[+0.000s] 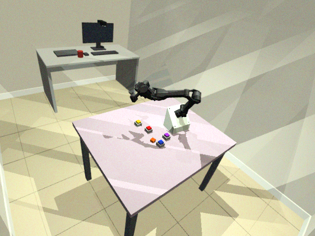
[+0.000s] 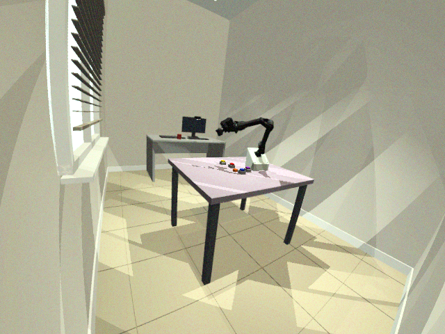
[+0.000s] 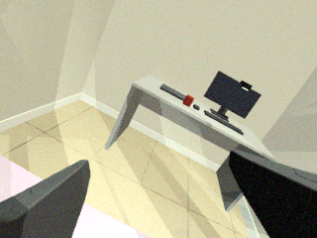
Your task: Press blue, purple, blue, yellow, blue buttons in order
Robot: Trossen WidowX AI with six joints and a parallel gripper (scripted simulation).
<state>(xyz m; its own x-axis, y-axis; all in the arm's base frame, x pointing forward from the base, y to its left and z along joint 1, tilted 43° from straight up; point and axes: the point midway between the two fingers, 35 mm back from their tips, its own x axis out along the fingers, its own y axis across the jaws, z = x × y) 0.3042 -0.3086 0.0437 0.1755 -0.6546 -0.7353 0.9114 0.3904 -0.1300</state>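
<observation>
The blue button lies 60 mm behind my gripper tip, 350 mm to the left of it and 300 mm below it. Also, from my gripper tip: red button: 80 mm behind, 170 mm to the left, 300 mm below; then yellow button: 60 mm behind, 60 mm to the left, 300 mm below; then orange block: 40 mm behind, 280 mm to the left, 330 mm below.
</observation>
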